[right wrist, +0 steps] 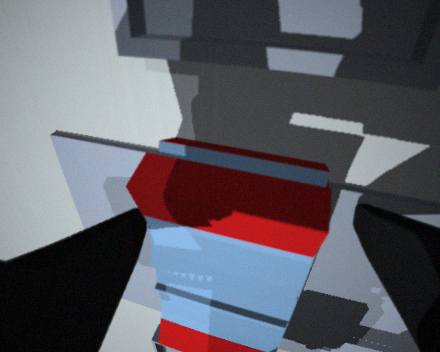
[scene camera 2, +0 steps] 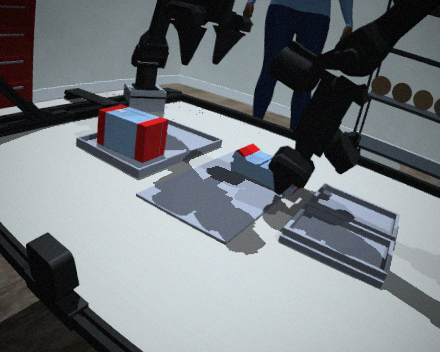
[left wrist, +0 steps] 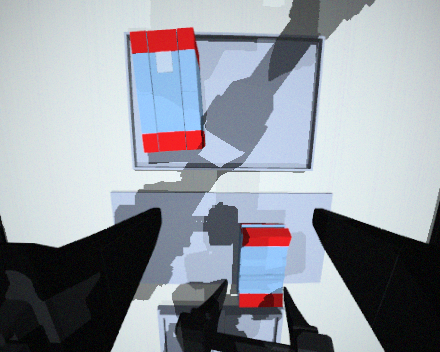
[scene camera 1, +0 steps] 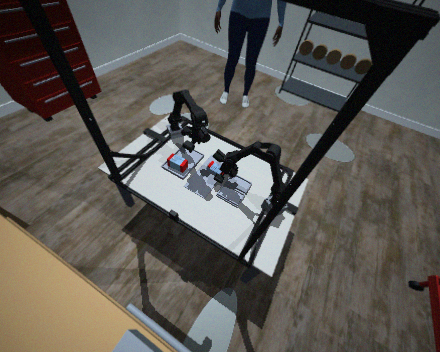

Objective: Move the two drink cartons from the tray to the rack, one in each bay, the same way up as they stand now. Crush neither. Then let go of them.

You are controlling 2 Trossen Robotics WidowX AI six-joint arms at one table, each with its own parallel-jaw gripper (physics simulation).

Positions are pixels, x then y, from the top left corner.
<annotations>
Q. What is the left gripper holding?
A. Nothing.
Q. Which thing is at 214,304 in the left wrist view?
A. The right gripper.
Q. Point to a flat grey mat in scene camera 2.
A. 221,203
</annotations>
